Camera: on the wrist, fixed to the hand. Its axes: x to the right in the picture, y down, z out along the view.
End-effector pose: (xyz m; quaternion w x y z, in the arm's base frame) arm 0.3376 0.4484 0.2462 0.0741 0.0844 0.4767 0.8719
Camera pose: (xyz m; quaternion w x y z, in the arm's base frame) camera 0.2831 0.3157 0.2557 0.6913 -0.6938 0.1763 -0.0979
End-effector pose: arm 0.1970 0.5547 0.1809 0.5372 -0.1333 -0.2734 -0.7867
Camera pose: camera 0.2716 0.4461 0.1233 0.6678 -0.5315 0.0458 0.5191
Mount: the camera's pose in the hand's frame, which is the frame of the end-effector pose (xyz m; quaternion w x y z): 0.0260 0.0816 -0.1155 0.0087 -0.0906 -0.2802 0.9556
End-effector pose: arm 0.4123 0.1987 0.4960 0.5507 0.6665 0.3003 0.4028
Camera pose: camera 0.3214 0.2601 0.5890 0.2356 -0.3558 0.8251 -0.3702
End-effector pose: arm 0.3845 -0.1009 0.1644 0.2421 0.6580 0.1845 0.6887
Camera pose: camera 0.2617 -0.1449 0.2248 0.5447 -0.3531 0.7575 -0.0697
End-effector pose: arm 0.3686 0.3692 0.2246 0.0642 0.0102 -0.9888 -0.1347
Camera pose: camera 0.3576 0.4162 0.3600 0.1469 0.9883 0.0241 0.0323
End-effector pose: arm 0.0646 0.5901 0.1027 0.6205 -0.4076 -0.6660 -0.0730
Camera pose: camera 0.2075 0.5858 0.1177 0.1484 0.7166 -0.2165 -0.6462
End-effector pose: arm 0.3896 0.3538 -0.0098 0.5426 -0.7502 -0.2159 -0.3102
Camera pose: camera 0.4354 0.2180 -0.0218 0.1727 -0.3489 0.5911 0.7064
